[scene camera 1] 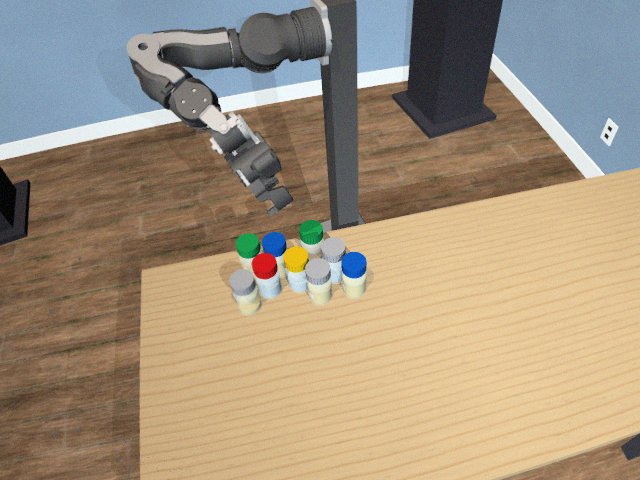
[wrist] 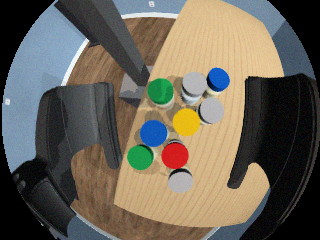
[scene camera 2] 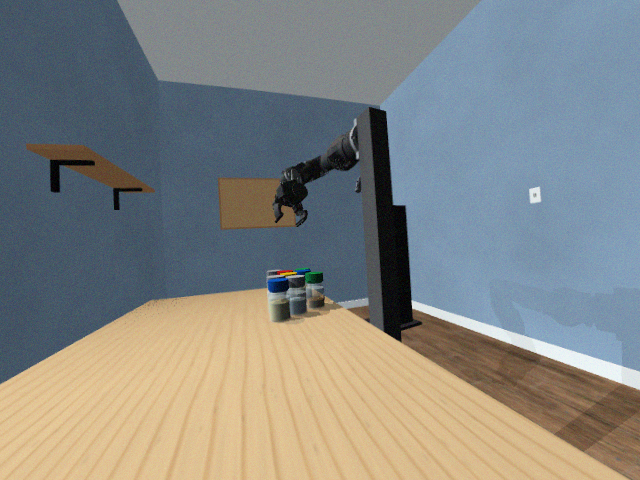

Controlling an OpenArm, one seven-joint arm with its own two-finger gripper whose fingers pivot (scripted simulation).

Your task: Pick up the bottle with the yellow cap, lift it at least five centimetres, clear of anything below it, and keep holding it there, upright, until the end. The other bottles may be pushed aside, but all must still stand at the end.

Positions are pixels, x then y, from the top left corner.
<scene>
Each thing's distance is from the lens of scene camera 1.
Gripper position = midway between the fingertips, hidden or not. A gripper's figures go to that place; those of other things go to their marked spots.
my gripper (scene camera 1: 275, 198): 95 cm
yellow-capped bottle (scene camera 1: 295, 258): 105 cm
</scene>
